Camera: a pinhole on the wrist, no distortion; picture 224 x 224 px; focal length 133.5 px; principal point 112.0 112.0 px. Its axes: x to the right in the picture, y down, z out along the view. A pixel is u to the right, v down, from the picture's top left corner.
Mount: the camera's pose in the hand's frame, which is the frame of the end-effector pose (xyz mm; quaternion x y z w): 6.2 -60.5 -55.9 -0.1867 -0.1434 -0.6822 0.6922
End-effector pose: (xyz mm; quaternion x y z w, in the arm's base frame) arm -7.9 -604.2 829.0 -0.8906 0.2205 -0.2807 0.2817
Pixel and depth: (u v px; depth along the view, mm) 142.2 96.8 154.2
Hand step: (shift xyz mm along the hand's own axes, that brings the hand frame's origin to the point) -1.7 -21.5 98.1
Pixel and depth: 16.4 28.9 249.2
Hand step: -139.6 211.7 94.5
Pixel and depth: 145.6 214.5 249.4
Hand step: 213.1 -3.3 182.3
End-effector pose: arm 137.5 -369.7 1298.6 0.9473 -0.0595 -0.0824 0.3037
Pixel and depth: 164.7 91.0 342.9
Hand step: -24.6 -25.3 313.7
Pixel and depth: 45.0 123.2 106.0
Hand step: 19.5 35.0 13.7
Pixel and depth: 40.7 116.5 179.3
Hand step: 19.6 106.2 59.7
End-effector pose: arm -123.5 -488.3 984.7 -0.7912 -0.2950 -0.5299 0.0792
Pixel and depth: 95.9 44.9 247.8
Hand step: -105.0 78.7 158.7
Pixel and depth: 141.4 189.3 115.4
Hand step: 80.1 -30.8 54.0
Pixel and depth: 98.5 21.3 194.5
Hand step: -115.3 45.4 116.4
